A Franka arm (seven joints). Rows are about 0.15 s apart.
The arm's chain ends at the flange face. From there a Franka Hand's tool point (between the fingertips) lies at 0.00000 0.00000 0.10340 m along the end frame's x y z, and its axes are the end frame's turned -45 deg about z.
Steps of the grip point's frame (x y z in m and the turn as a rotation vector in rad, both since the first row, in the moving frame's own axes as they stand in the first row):
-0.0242 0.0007 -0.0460 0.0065 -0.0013 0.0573
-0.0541 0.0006 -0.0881 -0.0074 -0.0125 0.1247
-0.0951 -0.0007 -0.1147 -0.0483 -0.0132 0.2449
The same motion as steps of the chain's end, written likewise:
-0.0161 0.0180 -0.0460 0.0037 -0.0055 0.0573
-0.0374 0.0373 -0.0881 -0.0141 -0.0036 0.1247
-0.0697 0.0620 -0.1146 -0.0435 0.0248 0.2449

